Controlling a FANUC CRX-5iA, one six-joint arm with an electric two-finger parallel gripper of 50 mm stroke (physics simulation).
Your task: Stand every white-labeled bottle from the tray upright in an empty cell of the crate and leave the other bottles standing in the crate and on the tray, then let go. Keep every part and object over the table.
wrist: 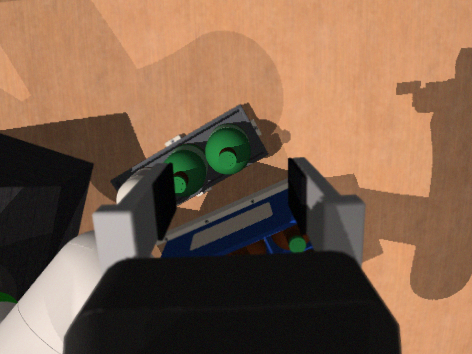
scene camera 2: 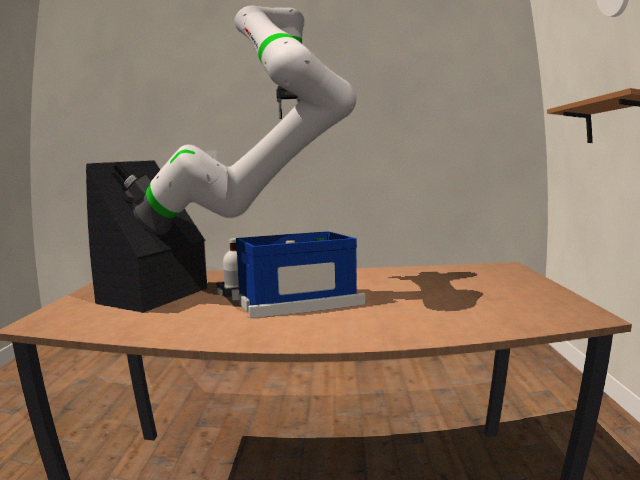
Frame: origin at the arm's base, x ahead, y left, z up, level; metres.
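Seen in the pictures: gripper, between the fingertips: [wrist: 231,184]; arm's base, origin of its link: [scene camera 2: 150,214].
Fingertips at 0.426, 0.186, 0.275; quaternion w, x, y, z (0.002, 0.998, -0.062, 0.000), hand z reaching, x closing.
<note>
Offsets run from my fingertips to a thing's middle, as dx, dy, dz. "*": to the spot under its first point. Level surfaces: height alone.
My gripper [scene camera 2: 280,107] [wrist: 231,184] is open and empty, high above the tray and crate. The dark tray @(* +0.004, -0.016, -0.520) [wrist: 236,115] holds two green bottles @(-0.018, -0.063, -0.443) [wrist: 227,142] @(-0.097, -0.088, -0.443) [wrist: 189,162], standing with green caps. A white bottle @(-0.179, -0.118, -0.443) [scene camera 2: 230,268] [wrist: 127,190] stands at the tray's left end in the wrist view, mostly hidden by a finger. The blue crate @(-0.039, -0.212, -0.438) [scene camera 2: 261,273] [wrist: 283,202] stands beside the tray. In it, a brown bottle with a green cap @(+0.065, -0.210, -0.440) [wrist: 297,244] and part of another brown bottle @(-0.019, -0.240, -0.440) [wrist: 255,247] show. The gripper body hides the crate's other cells; label colours cannot be told.
Light rails @(+0.016, -0.376, -0.510) [scene camera 2: 310,304] edge the crate's base on the table @(dz -0.525) [scene camera 2: 413,335]. The black slanted robot stand [scene camera 2: 118,258] [wrist: 45,175] is left of the tray. The white arm [wrist: 55,295] shows at lower left in the wrist view. A wall shelf [scene camera 2: 594,103] is at the right.
</note>
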